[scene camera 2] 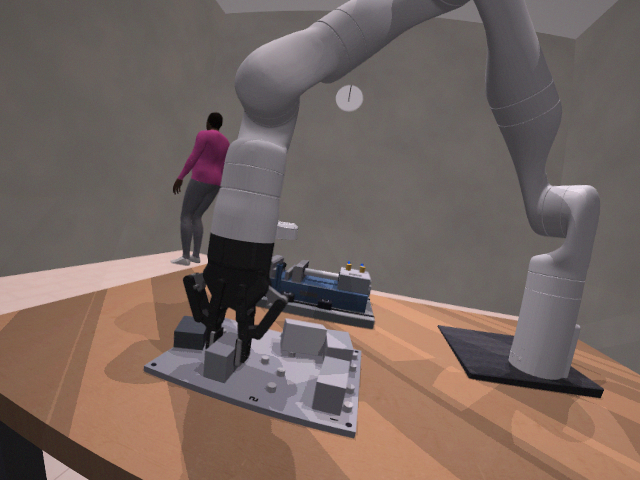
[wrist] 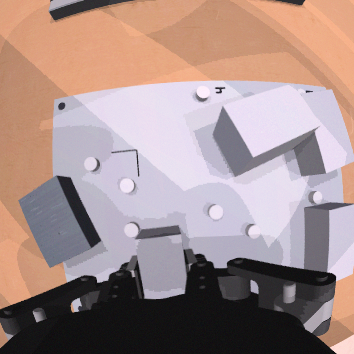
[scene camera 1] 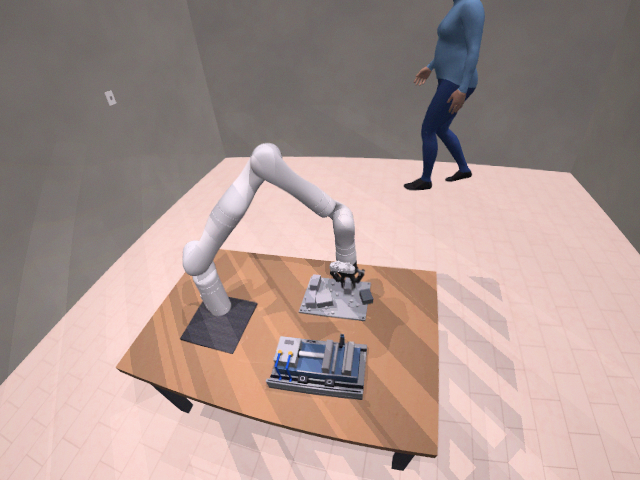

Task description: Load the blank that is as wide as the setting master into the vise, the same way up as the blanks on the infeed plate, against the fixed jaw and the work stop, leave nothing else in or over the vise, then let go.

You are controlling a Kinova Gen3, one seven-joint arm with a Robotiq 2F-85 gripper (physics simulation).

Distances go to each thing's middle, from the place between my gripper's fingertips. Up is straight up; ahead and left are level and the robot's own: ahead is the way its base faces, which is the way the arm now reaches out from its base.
My hand is 40 mm past the grey infeed plate (scene camera 2: 292, 401), 50 mm to the left of it and 10 mm above it. Also, from my hand: blue vise body (scene camera 2: 346, 300): 20 mm behind, 350 mm to the right, 20 mm above; then setting master (scene camera 2: 189, 334): 80 mm ahead, 30 mm to the right.
